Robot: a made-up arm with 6 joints.
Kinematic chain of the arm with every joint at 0, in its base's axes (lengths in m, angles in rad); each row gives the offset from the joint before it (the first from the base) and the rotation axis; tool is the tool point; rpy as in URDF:
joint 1: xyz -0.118 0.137 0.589 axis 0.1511 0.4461 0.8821
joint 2: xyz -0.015 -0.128 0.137 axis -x
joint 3: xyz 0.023 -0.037 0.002 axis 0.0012 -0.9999 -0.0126
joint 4: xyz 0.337 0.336 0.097 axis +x
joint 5: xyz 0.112 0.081 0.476 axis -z
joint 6: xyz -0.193 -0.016 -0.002 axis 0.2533 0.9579 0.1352
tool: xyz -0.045 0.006 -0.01 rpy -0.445 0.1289 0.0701
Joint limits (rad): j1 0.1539..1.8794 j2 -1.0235..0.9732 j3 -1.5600..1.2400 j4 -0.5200..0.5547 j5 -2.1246..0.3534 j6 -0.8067..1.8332
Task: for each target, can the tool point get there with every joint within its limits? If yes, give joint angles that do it. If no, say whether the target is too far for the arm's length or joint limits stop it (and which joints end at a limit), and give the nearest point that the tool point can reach.
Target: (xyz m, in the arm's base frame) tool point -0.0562 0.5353 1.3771
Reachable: yes | joints 1.5759 0.4254 0.5655 -0.2599 -1.8589 0.4966
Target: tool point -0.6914 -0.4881 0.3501
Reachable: no: joint limits stop it (at a limit: joint 2, joint 3, joint 4, joint 5) | nearest point -0.6064 -0.2309 0.8646 | short by 0.581 m
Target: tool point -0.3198 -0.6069 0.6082
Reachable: no: joint limits stop it (at a limit: joint 2, joint 3, joint 4) | nearest point -0.2841 -0.5141 0.9180 | short by 0.325 m
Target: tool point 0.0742 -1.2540 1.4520
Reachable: no: too far | nearest point 0.0235 -0.6458 1.2562 | short by 0.641 m
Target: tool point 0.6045 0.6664 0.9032
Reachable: yes | joints 1.2996 -0.4642 -0.0513 -0.0297 -1.9056 0.5621
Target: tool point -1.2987 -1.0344 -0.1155
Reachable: no: too far | nearest point -0.6615 -0.1825 0.8523 | short by 1.438 m
